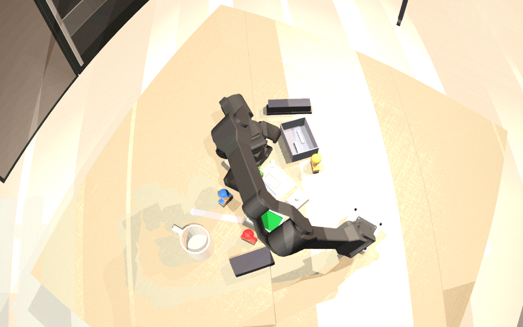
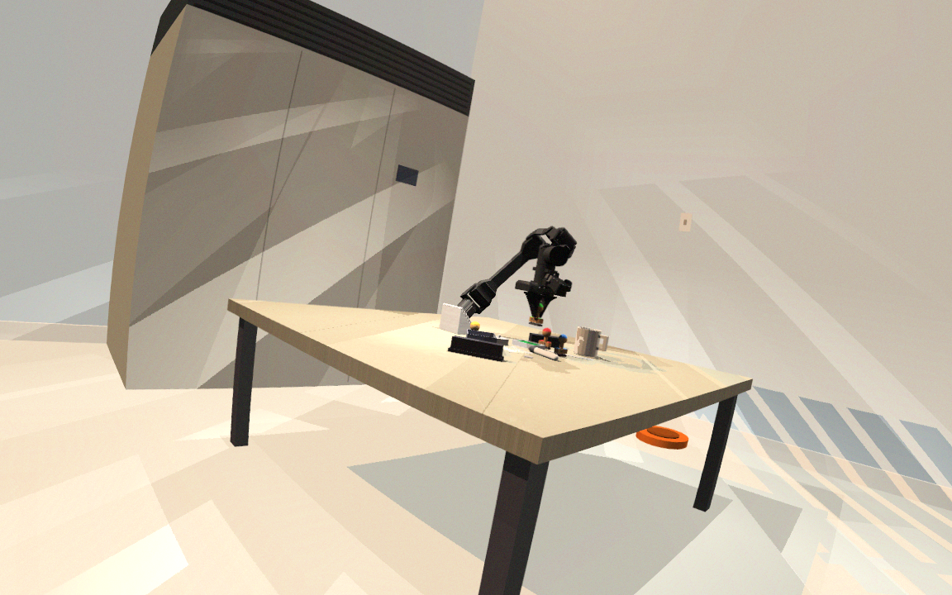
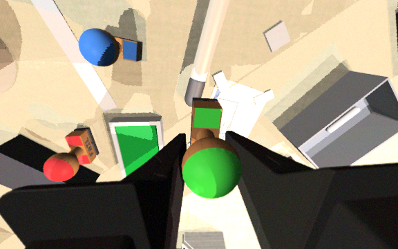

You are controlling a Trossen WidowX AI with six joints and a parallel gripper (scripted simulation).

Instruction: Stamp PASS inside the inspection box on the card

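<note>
My gripper tip is 10 cm above the green ink pad, 8 cm past it and 7 cm to the right of it. From my gripper tip the other things lie so: green stamp right at my gripper tip; white marker 10 cm below, 4 cm ahead; white card 11 cm below, 4 cm to the right, 3 cm behind.
</note>
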